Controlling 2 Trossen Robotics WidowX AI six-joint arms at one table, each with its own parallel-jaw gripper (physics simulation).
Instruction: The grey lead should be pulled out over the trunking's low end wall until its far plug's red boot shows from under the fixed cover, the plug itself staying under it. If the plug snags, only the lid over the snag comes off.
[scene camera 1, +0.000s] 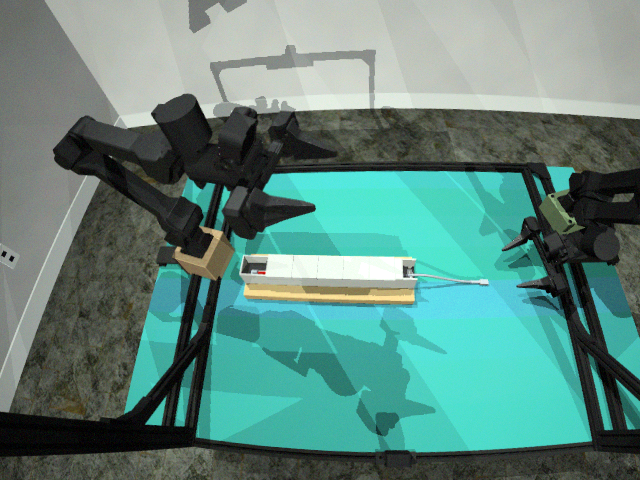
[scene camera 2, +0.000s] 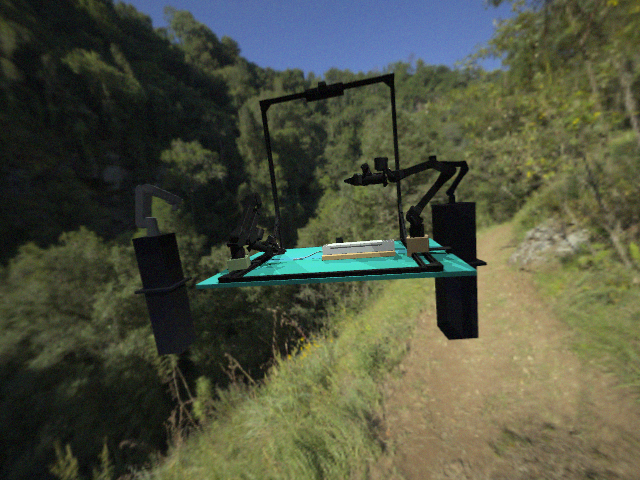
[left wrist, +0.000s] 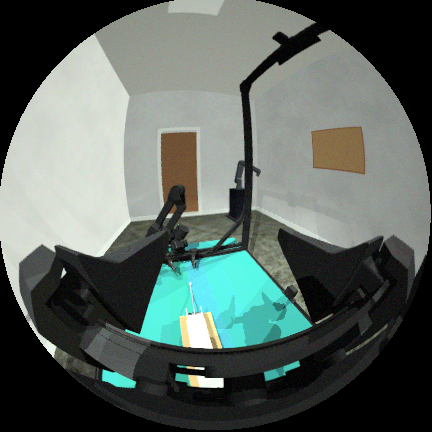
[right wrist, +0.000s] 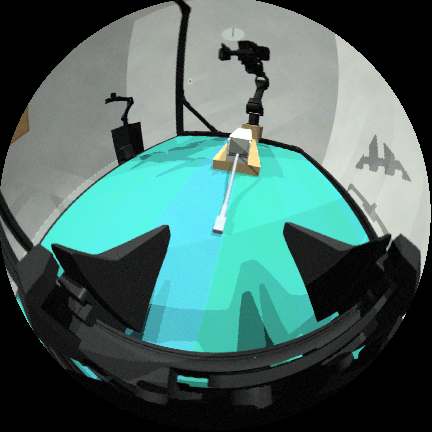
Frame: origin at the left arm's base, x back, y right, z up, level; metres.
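Seen in the pictures: left gripper, fingertip midpoint: (scene camera 1: 326, 179) (scene camera 2: 346, 181) (left wrist: 224, 235) (right wrist: 234, 42); right gripper, fingertip midpoint: (scene camera 1: 509, 268) (scene camera 2: 285, 252) (left wrist: 184, 269) (right wrist: 228, 229); left arm's base, origin of the base link: (scene camera 1: 196, 244) (scene camera 2: 417, 236) (right wrist: 252, 124); right arm's base, origin of the base link: (scene camera 1: 572, 205) (scene camera 2: 238, 257).
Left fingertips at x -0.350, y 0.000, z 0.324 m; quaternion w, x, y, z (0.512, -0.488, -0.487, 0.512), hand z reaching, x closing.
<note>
Offsets run from my left fingertips to a thing's top centre. "spot": to the spot under its first point. Level surfaces: height alone.
The white trunking {dx +0.038, dy -0.035, dz -0.341 m} (scene camera 1: 330, 283) (scene camera 2: 361, 247) (right wrist: 239, 145) lies along a wooden base (scene camera 1: 330, 295) (right wrist: 220, 164), topped by several white covers in a row. At its open left end a red part {spot: dx +0.192, dy +0.002, dz -0.383 m} (scene camera 1: 261, 272) shows inside. The grey lead {spot: dx -0.237, dy -0.100, dz -0.396 m} (scene camera 1: 449, 279) (right wrist: 230, 192) (left wrist: 193, 296) comes out over the right end wall in scene camera 1 and ends in a pale plug {dx -0.323, dy -0.122, dz -0.408 m} (scene camera 1: 483, 282) (right wrist: 219, 224) on the table. My right gripper (scene camera 1: 511, 267) (right wrist: 228, 229) is open and empty, beyond that plug. My left gripper (scene camera 1: 325, 180) (left wrist: 224, 235) is open and empty, high above the trunking's left part.
A black frame (scene camera 1: 403, 166) borders the teal table {dz -0.418 m} (scene camera 1: 361, 206), and its upright arch {spot: dx -0.622, dy +0.158, dz +0.162 m} (scene camera 2: 269, 170) shows in scene camera 2. The left arm's tan base block (scene camera 1: 221, 257) stands close to the trunking's left end. A blue stripe {spot: dx -0.410, dy -0.100, dz -0.418 m} (scene camera 1: 516, 299) runs along the table.
</note>
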